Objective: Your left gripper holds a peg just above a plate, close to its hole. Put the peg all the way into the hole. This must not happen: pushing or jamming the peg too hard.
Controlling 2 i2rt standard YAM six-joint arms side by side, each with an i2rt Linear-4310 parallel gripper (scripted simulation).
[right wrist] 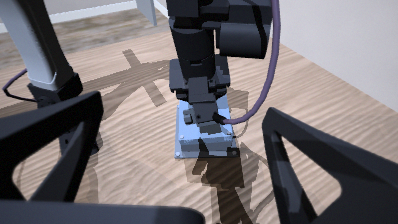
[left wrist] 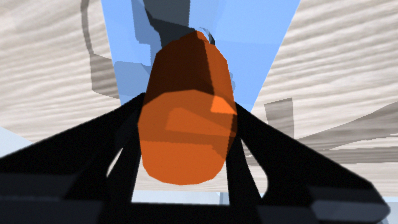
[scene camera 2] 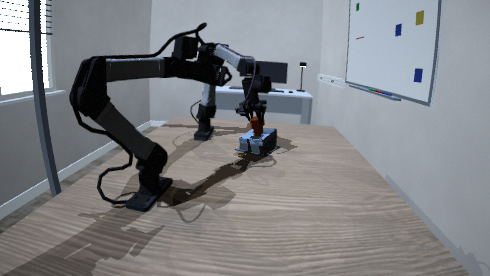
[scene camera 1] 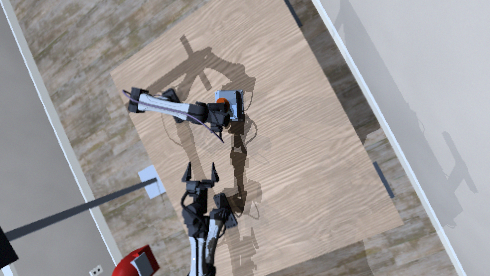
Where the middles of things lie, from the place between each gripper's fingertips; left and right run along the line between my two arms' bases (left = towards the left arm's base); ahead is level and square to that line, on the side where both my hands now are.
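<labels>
My left hand is 10 mm to the right of the orange peg (left wrist: 188,121), 10 mm short of it and 20 mm above it. The blue plate (left wrist: 249,43) is 10 mm to the left of my left hand, 10 mm ahead of it and 70 mm below it.
My right hand (scene camera 2: 220,75) is 22 cm to the right of the orange peg, 14 cm short of it and 23 cm above it. The blue plate, measured from my right hand, is 22 cm to the left, 14 cm ahead and 28 cm below.
</labels>
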